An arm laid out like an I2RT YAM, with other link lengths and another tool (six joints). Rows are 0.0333 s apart.
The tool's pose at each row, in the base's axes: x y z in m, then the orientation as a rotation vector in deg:
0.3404 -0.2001 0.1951 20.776 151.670 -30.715
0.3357 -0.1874 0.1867 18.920 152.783 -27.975
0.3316 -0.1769 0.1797 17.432 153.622 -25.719
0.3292 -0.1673 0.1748 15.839 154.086 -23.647
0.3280 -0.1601 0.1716 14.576 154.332 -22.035
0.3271 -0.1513 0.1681 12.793 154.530 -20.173
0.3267 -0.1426 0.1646 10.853 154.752 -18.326
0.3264 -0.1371 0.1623 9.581 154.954 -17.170
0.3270 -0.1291 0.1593 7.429 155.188 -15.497
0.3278 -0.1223 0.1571 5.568 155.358 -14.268
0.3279 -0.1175 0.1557 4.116 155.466 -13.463
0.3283 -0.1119 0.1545 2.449 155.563 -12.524
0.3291 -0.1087 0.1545 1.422 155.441 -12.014
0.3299 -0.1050 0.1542 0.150 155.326 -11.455
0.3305 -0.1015 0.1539 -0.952 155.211 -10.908
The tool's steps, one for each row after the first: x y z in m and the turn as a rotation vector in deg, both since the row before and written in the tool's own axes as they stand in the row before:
0.0100 0.0124 0.0001 -2.258 0.441 -1.018
0.0083 0.0103 0.0005 -1.840 0.345 -0.800
0.0056 0.0095 0.0000 -1.712 0.012 -0.827
0.0034 0.0072 0.0000 -1.331 -0.081 -0.641
0.0033 0.0089 0.0001 -1.585 -0.204 -0.951
0.0027 0.0090 0.0005 -1.599 -0.167 -1.071
0.0017 0.0057 0.0006 -1.010 -0.031 -0.723
0.0013 0.0084 0.0010 -1.506 -0.110 -1.257
0.0005 0.0071 0.0009 -1.148 -0.085 -1.121
0.0006 0.0049 0.0004 -0.786 -0.065 -0.898
0.0002 0.0057 0.0003 -0.911 -0.083 -1.028
-0.0007 0.0032 -0.0002 -0.506 -0.218 -0.631
-0.0007 0.0037 0.0000 -0.578 -0.221 -0.797
-0.0005 0.0035 0.0000 -0.545 -0.202 -0.681

